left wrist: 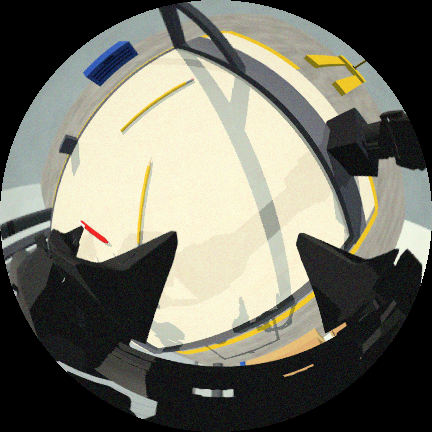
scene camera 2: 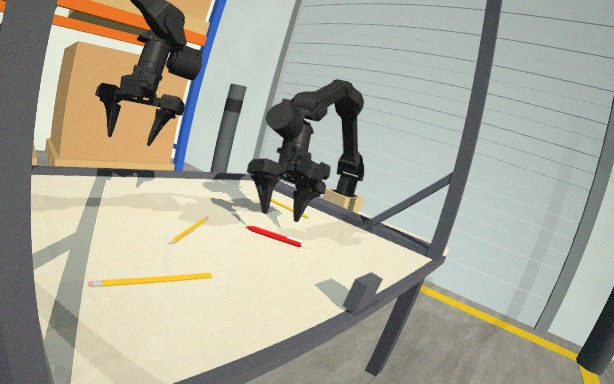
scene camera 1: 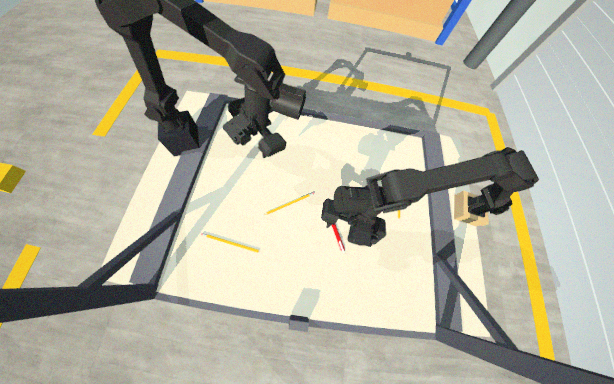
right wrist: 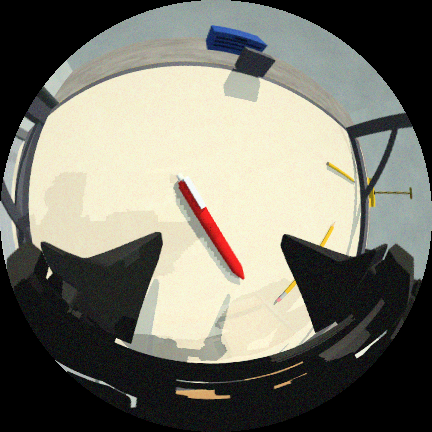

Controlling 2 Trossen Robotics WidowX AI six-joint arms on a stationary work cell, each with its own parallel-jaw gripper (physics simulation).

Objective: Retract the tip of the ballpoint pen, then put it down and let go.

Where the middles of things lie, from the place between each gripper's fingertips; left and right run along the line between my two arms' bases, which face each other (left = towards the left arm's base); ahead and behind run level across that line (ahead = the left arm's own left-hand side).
Now: right hand 1 cm to the right of the red ballpoint pen (right wrist: 186, 186) and 4 cm above it. From my right hand the other things lie so: grey block (scene camera 2: 364, 288): 27 cm behind, 7 cm to the left, 2 cm below.
Now: the red ballpoint pen 30 cm to the right of my left hand, 16 cm behind it and 14 cm below it. From my left hand the other things lie so: grey block (43 cm behind, 24 cm to the right, 12 cm below).
